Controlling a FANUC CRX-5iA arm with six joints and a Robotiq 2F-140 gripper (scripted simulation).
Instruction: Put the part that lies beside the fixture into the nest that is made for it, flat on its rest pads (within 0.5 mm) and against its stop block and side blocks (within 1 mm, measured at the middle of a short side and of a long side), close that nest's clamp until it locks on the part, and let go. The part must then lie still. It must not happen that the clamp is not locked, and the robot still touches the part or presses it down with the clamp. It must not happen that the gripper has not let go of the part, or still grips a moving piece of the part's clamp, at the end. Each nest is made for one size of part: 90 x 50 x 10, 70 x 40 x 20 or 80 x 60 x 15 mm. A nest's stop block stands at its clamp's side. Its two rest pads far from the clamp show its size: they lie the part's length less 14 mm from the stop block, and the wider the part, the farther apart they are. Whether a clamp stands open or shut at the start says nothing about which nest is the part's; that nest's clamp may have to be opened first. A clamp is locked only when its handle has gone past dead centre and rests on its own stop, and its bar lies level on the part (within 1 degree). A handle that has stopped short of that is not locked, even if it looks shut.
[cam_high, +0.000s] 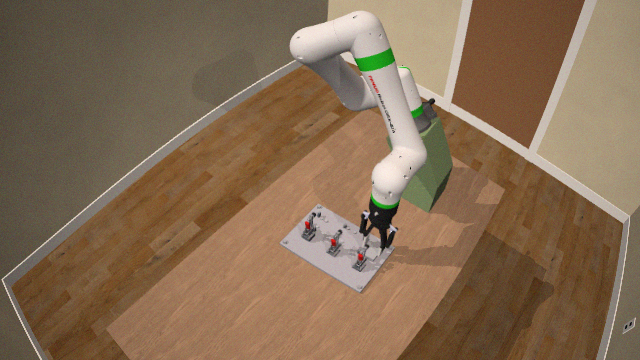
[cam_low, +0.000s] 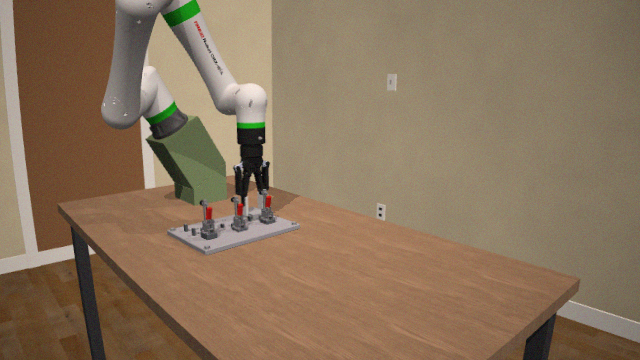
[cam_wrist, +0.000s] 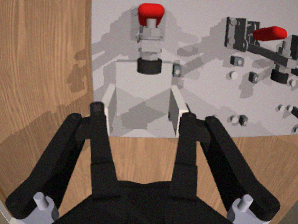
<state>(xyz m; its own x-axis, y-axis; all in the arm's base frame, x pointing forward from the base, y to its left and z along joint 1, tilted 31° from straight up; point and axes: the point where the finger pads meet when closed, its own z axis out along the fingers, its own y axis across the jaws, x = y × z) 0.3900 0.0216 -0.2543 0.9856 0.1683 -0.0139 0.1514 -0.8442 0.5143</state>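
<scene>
Right now the light grey part is 30 mm below my hand. Round my hand: grey fixture plate 70 mm ahead, 100 mm to the right, 50 mm below; toggle clamp 80 mm ahead, 10 mm to the left.
</scene>
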